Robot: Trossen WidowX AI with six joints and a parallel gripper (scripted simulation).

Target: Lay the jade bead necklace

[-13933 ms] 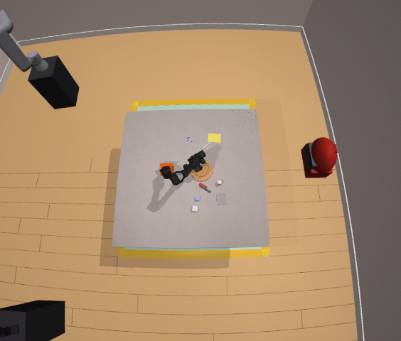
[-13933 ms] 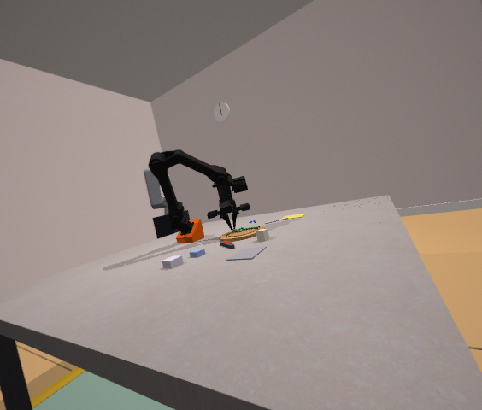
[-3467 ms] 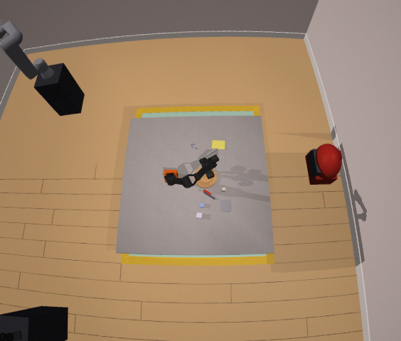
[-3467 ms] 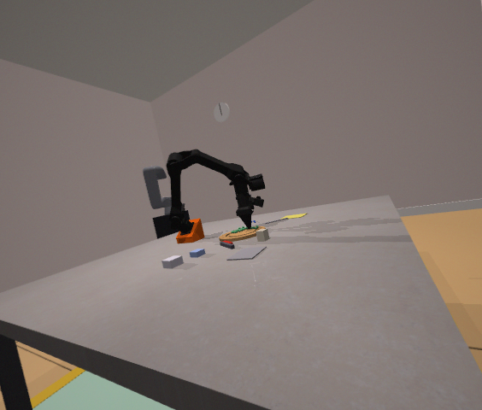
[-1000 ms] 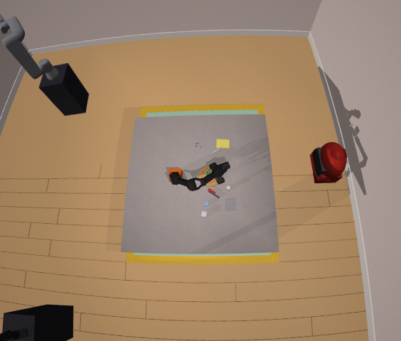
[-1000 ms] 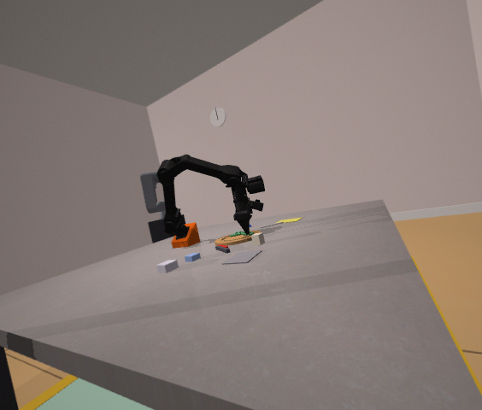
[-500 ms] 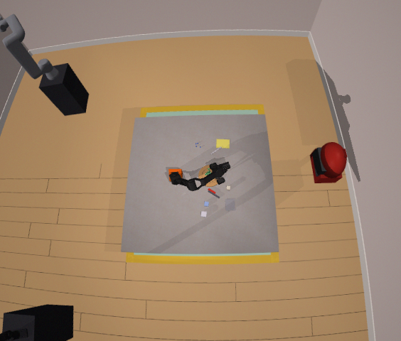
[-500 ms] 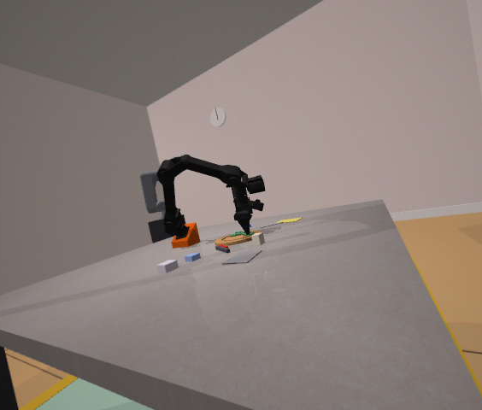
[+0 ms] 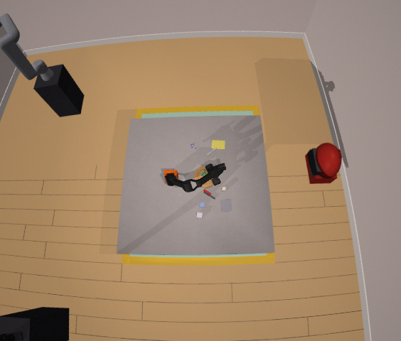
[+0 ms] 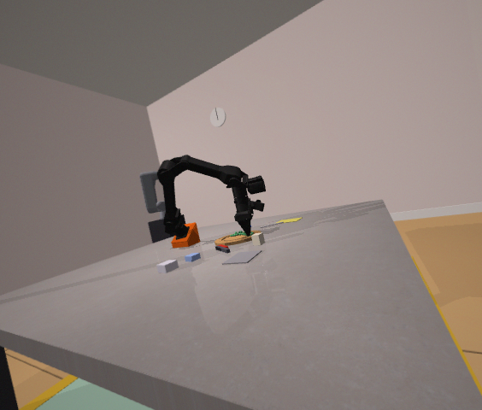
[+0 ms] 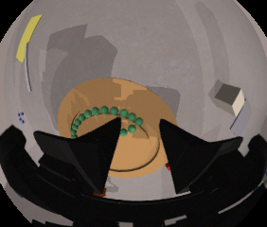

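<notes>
Now: gripper tip 6 cm past the round wooden bead board, 2 cm to the right of it and 1 cm above it. Round my gripper tip: beige cube 8 cm ahead, 11 cm to the right; red-handled tool 5 cm behind, 14 cm to the right, 1 cm below; blue block 11 cm behind, 23 cm to the right, 1 cm below.
</notes>
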